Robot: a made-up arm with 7 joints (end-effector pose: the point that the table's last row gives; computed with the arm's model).
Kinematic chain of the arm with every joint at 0, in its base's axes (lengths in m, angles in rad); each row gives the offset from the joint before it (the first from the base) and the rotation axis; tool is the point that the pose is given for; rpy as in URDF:
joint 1: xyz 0 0 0.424 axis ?
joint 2: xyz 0 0 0 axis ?
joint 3: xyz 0 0 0.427 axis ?
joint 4: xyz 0.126 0 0 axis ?
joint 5: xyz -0.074 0 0.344 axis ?
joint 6: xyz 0 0 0 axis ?
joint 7: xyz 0.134 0 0 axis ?
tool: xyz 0 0 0 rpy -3.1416 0 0
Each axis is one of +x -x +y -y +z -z.
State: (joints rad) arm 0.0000 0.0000 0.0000 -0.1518 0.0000 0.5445 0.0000
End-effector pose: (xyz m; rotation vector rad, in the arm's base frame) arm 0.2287 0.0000 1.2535 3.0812 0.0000 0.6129
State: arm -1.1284 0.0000 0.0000 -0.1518 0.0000 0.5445 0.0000
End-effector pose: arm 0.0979 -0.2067 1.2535 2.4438 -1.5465 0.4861
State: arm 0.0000 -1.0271 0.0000 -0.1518 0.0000 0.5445 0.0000
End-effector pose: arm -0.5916 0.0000 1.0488 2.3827 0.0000 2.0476
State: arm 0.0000 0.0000 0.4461 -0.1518 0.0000 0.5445 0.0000
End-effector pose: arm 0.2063 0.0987 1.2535 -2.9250 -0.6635 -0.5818
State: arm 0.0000 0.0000 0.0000 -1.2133 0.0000 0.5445 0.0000
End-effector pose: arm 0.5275 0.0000 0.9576 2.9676 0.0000 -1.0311
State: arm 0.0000 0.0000 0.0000 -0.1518 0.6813 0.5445 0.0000
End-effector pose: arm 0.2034 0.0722 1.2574 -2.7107 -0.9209 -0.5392
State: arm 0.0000 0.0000 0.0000 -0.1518 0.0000 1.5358 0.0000
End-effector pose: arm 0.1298 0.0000 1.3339 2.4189 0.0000 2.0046
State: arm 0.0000 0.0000 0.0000 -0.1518 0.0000 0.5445 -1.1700
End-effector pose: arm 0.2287 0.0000 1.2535 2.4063 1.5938 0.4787
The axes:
joint 1: +z
joint 2: +y
joint 3: +z
joint 4: -y
joint 5: +z
joint 6: -y
joint 7: -z

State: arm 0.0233 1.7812 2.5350 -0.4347 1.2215 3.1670 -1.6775
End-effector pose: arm 0.7769 0.2132 0.3187 -0.9150 1.1543 -0.6322
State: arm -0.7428 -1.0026 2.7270 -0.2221 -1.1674 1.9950 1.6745
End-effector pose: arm -0.6122 0.5731 0.7881 -1.4874 -0.5375 -1.2478
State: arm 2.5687 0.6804 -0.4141 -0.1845 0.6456 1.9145 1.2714
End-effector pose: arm -0.4997 0.4017 1.0778 -1.7125 -1.2552 0.7208
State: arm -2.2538 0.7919 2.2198 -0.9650 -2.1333 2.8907 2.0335
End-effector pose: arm 0.0812 -0.3421 1.1263 -0.5687 1.1392 -2.7861
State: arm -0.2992 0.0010 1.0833 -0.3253 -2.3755 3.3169 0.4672
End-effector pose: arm 0.1120 0.2400 1.1480 -0.0196 0.5572 1.9947
